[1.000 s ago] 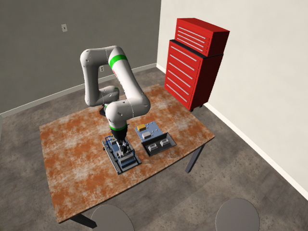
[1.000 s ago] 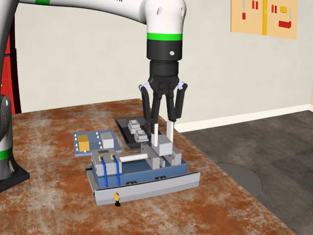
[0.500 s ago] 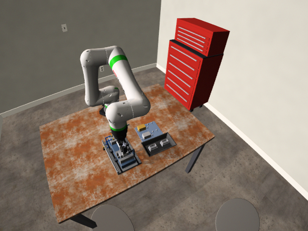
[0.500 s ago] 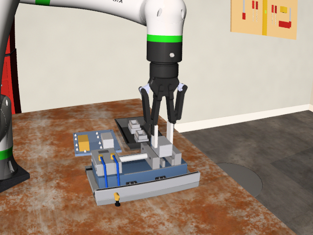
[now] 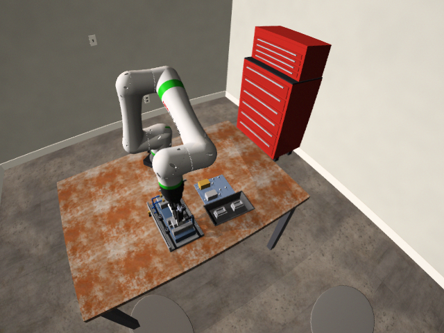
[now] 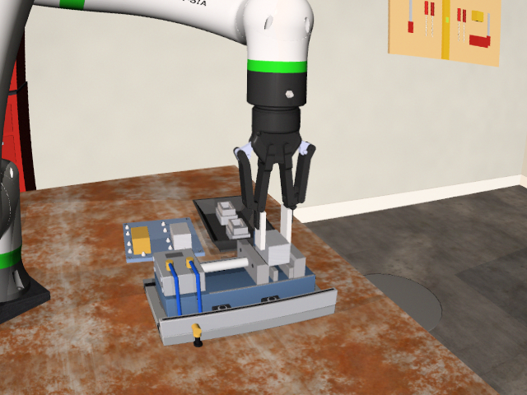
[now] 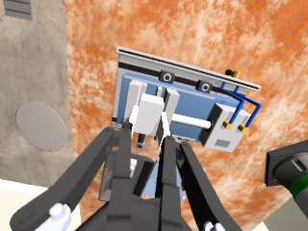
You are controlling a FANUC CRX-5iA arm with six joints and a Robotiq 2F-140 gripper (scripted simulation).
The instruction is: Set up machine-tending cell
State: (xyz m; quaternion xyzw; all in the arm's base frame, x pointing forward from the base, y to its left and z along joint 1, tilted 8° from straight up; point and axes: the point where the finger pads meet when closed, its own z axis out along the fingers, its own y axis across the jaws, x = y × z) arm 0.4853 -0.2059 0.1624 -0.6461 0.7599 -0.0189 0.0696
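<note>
Right now my hand is 7 cm past the vise, 2 cm to the right of it and 10 cm above it. The rest, counted from my hand: brass blank 16 cm behind, 28 cm to the left, 11 cm below.
</note>
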